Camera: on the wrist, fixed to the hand. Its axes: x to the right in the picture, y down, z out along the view.
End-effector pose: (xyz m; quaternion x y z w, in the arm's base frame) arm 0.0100 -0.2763 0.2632 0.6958 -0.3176 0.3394 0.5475
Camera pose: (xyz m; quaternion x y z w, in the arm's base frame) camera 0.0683 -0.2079 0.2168 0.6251 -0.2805 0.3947 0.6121
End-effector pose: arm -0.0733 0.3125 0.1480 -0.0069 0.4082 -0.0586 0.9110
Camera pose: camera -0.1270 0.2296 0.1260 -0.0475 0.5027 -0.0325 0.8625
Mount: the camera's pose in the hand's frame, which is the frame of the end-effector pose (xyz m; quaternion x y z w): -0.0098 -0.0864 -0.0517 -0.0535 0.1033 0.0050 0.9932
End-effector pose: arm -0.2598 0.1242 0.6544 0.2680 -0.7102 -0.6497 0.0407
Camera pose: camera -0.2021 0.0808 0.5835 0.3276 -0.6678 -0.6554 0.1314
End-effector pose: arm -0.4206 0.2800 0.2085 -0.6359 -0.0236 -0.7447 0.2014
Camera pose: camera -0.4965 0.3469 0.2084 -0.5655 0.0404 -0.8056 0.1722
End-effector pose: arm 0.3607 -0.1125 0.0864 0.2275 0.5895 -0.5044 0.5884
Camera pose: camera 0.2642 -0.0982 0.1133 0.2495 0.6722 -0.4430 0.5382
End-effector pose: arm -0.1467 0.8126 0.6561 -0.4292 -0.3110 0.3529 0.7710
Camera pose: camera -0.0878 0.7487 0.7079 -0.5056 -0.2460 0.2934 0.7732
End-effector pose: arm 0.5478 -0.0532 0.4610 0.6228 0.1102 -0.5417 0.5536
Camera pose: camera 0.5089 0.0245 0.4092 0.6455 0.1925 -0.4650 0.5745
